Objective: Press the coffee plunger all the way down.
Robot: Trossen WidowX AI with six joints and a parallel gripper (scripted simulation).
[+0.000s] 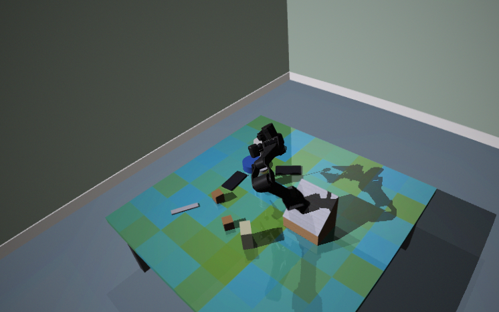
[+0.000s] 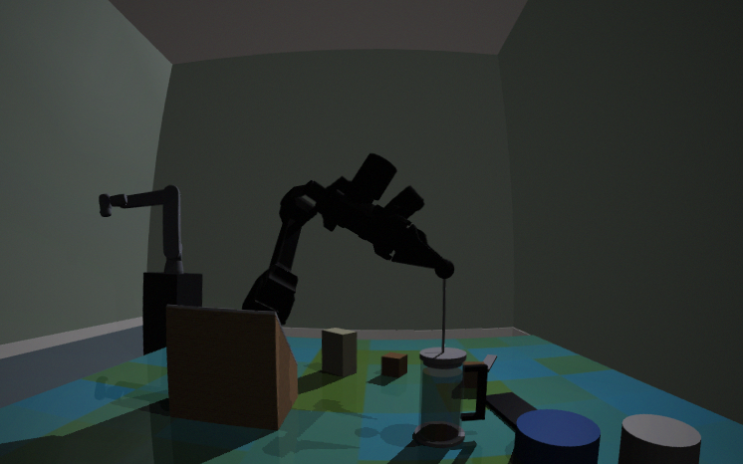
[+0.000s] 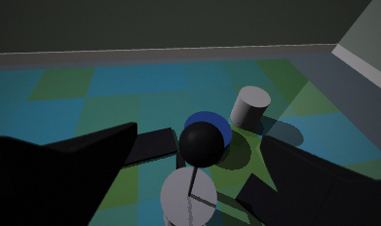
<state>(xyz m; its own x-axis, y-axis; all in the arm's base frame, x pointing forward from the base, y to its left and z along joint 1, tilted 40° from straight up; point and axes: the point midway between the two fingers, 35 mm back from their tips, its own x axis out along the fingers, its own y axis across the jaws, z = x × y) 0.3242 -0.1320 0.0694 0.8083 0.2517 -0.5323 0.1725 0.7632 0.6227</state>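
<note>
The glass coffee press is 140 mm below my gripper tip and 10 mm ahead of it. Also, from my gripper tip: pale block: 320 mm to the left, 240 mm behind, 220 mm below; blue cylinder: 260 mm below, 160 mm ahead, 70 mm to the right.
</note>
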